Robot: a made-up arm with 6 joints. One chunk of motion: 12 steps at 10 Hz.
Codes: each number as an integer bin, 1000 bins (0 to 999) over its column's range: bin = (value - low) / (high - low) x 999, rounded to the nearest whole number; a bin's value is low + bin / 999 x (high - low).
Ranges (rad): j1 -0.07..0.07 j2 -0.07..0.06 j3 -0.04..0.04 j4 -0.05..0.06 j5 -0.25..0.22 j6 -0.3..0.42
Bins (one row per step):
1: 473 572 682 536 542 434
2: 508 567 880 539 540 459
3: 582 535 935 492 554 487
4: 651 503 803 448 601 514
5: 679 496 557 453 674 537
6: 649 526 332 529 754 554
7: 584 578 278 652 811 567
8: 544 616 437 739 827 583
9: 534 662 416 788 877 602
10: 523 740 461 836 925 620
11: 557 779 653 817 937 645
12: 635 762 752 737 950 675
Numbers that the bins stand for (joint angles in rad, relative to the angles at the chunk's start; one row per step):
1: -0.0037 0.0044 0.0146 0.0090 0.0050 0.0128
2: 0.0012 0.0038 0.0305 0.0093 0.0041 0.0308
3: 0.0116 -0.0004 0.0349 0.0042 0.0106 0.0510
4: 0.0212 -0.0045 0.0243 -0.0007 0.0328 0.0705
5: 0.0252 -0.0055 0.0046 -0.0001 0.0671 0.0870
6: 0.0210 -0.0016 -0.0134 0.0082 0.1047 0.0993
7: 0.0118 0.0052 -0.0177 0.0218 0.1316 0.1086
8: 0.0062 0.0102 -0.0050 0.0314 0.1391 0.1202
9: 0.0048 0.0161 -0.0067 0.0368 0.1626 0.1339
10: 0.0033 0.0263 -0.0031 0.0421 0.1852 0.1468
11: 0.0081 0.0314 0.0123 0.0400 0.1908 0.1649
12: 0.0190 0.0292 0.0202 0.0312 0.1969 0.1865

